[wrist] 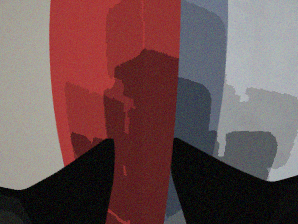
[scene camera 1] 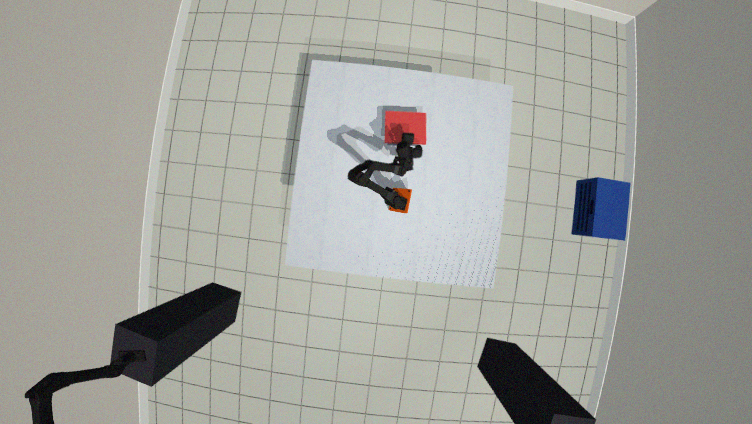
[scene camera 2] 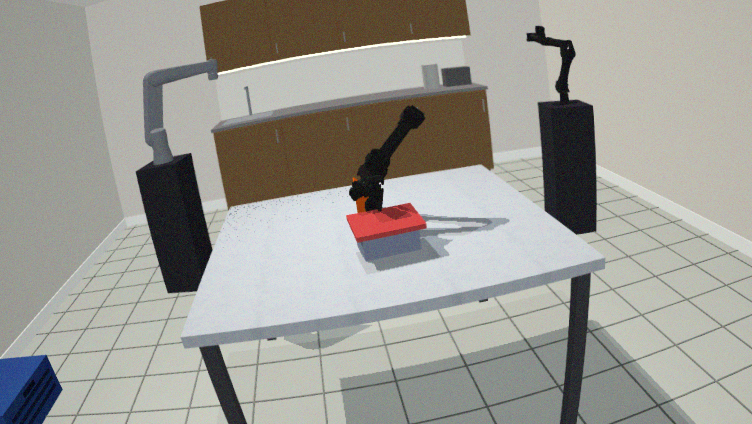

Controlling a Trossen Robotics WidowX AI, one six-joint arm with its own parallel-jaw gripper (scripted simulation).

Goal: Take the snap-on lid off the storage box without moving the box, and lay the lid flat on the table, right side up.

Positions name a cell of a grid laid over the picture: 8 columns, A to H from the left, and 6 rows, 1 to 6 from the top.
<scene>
red lid: wrist D3; scene camera 1 E2; scene camera 2 E4
</scene>
